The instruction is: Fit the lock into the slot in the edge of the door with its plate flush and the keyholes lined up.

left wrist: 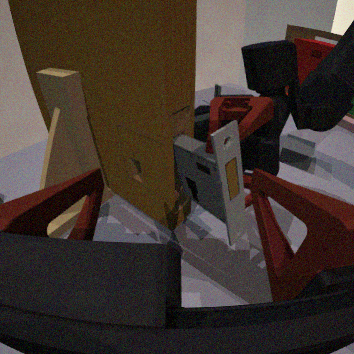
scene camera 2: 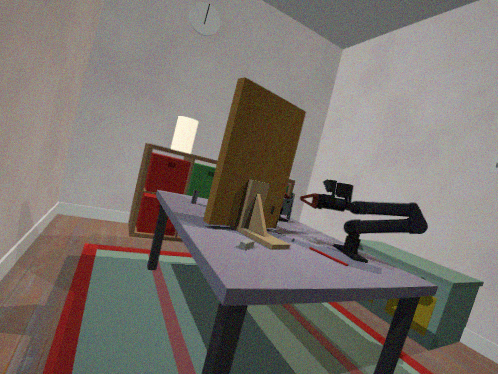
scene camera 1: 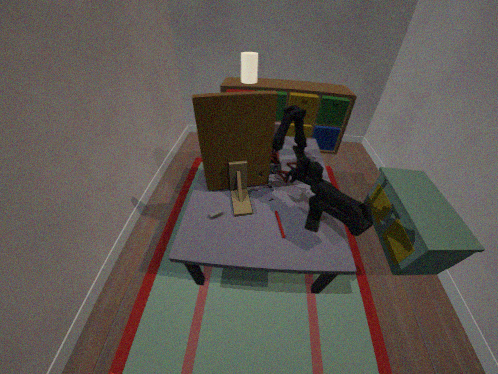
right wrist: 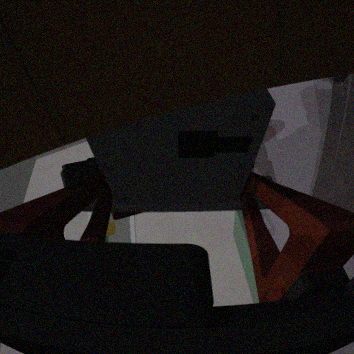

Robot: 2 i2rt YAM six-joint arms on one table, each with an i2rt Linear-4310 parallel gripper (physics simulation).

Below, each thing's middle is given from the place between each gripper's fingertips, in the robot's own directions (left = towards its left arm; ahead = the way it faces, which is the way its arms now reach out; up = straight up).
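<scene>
There's a tan wooden stand (scene camera 2: 252, 224) that sits 24 cm ahead of my right hand, 4 cm to the left of it and 3 cm below it. The brown door (scene camera 2: 262, 133) is 24 cm ahead of that right hand too, also 4 cm to the left of it, but 17 cm above it. And I see the grey lock (right wrist: 149, 167), which is 2 cm ahead of my right hand; going by their middles, it's the nearest to my right hand of the things named here.
From my left hand, the tan wooden stand is 250 mm ahead, 20 mm to the right and 90 mm below, while the brown door is 250 mm ahead, 20 mm to the right and 110 mm above. As for the grey lock, my left hand is 30 mm short of it, 60 mm to the left of it and 50 mm above it.
</scene>
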